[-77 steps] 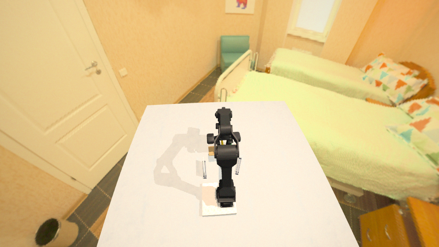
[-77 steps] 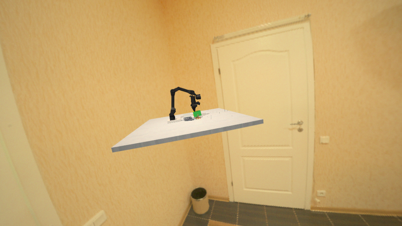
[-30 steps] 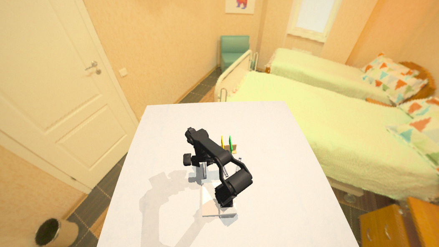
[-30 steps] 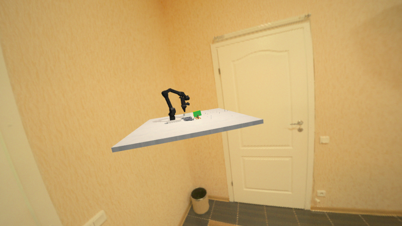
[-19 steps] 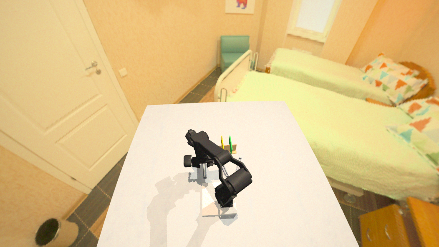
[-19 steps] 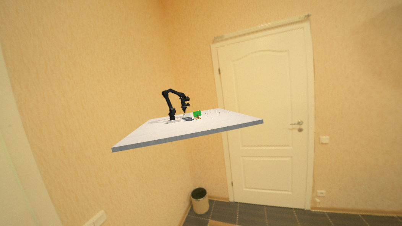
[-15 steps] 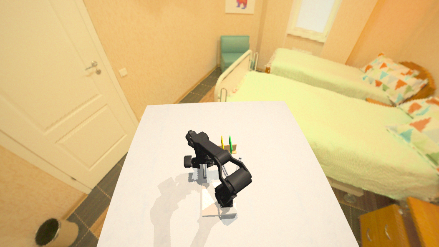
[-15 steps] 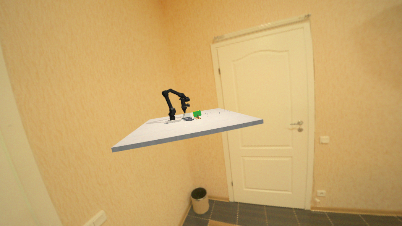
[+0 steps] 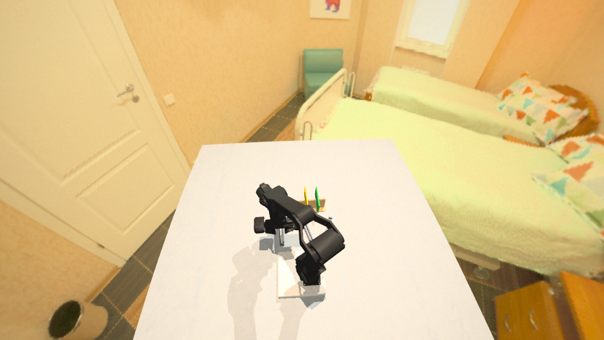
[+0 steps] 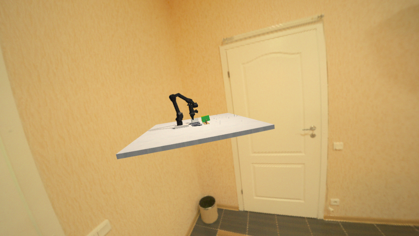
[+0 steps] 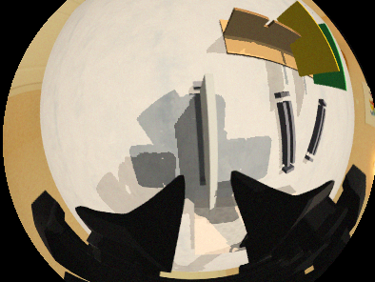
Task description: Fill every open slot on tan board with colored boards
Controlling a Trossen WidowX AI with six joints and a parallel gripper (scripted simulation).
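My gripper tip is now 16 cm short of the yellow board and 12 cm to the left of it. Round my gripper tip: tan board (16 cm ahead, 12 cm to the right, 3 cm below); then green board (16 cm ahead, 17 cm to the right).
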